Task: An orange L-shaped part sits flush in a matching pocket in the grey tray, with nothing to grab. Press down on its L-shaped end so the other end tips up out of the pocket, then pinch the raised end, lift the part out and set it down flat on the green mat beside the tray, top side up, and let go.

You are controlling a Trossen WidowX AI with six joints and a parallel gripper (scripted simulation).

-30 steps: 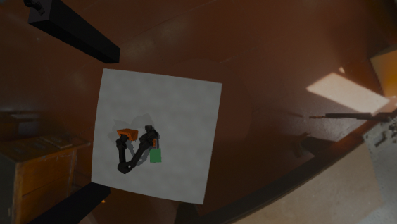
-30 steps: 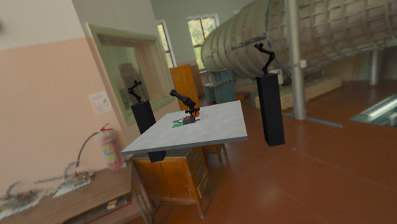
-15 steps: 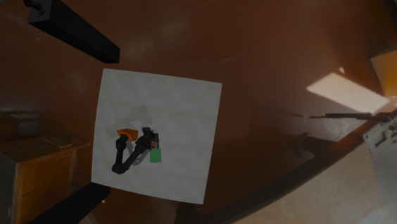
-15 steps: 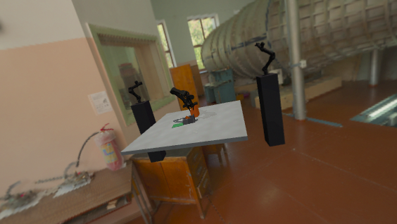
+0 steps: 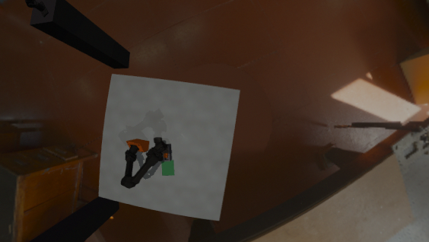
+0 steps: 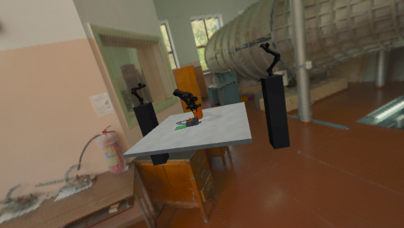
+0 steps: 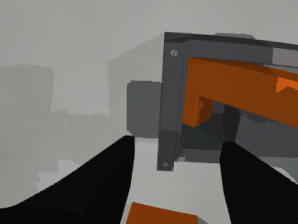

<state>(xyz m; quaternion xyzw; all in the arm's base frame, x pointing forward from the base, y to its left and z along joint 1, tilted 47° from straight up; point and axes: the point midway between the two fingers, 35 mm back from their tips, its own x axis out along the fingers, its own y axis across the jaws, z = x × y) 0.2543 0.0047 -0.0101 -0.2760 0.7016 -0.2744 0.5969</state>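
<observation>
Now: gripper tip 1 cm past the orange part, 4 cm to the left of it and 10 cm above it. From my gripper tip the other things lie so: green mat: 22 cm to the right, 16 cm below.
</observation>
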